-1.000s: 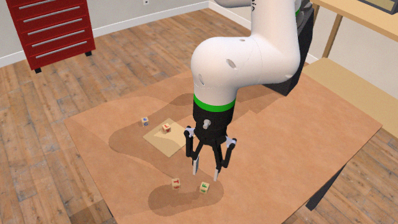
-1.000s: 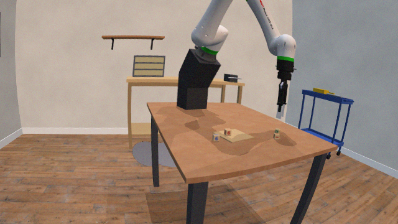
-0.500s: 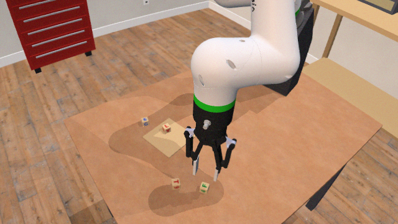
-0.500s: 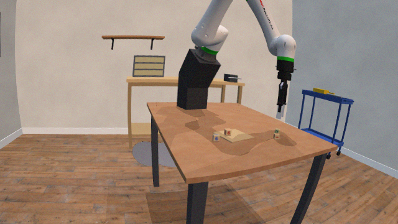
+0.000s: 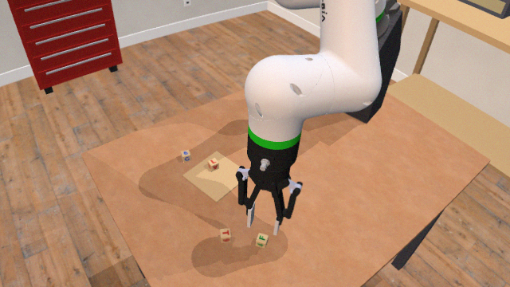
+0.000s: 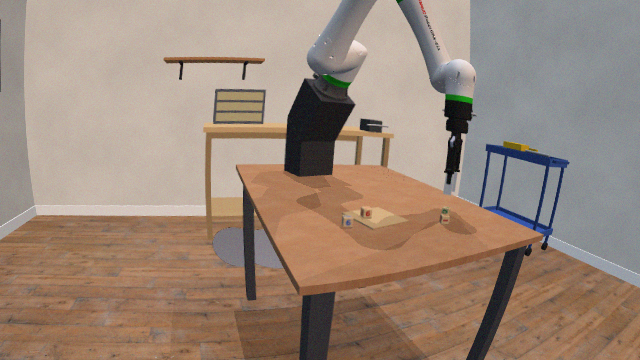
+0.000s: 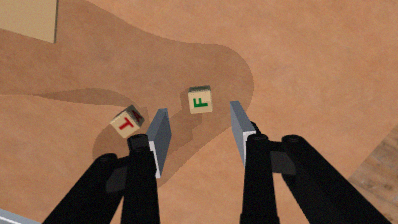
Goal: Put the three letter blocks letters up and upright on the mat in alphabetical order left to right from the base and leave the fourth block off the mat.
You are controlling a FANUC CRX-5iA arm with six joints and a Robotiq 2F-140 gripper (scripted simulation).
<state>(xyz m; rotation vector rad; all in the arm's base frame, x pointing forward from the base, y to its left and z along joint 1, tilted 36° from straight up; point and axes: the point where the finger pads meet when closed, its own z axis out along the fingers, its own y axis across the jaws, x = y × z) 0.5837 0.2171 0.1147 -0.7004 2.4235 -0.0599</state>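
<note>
Now: hand 250 mm to the left of the tan mat, 100 mm above it and 30 mm past it.
</note>
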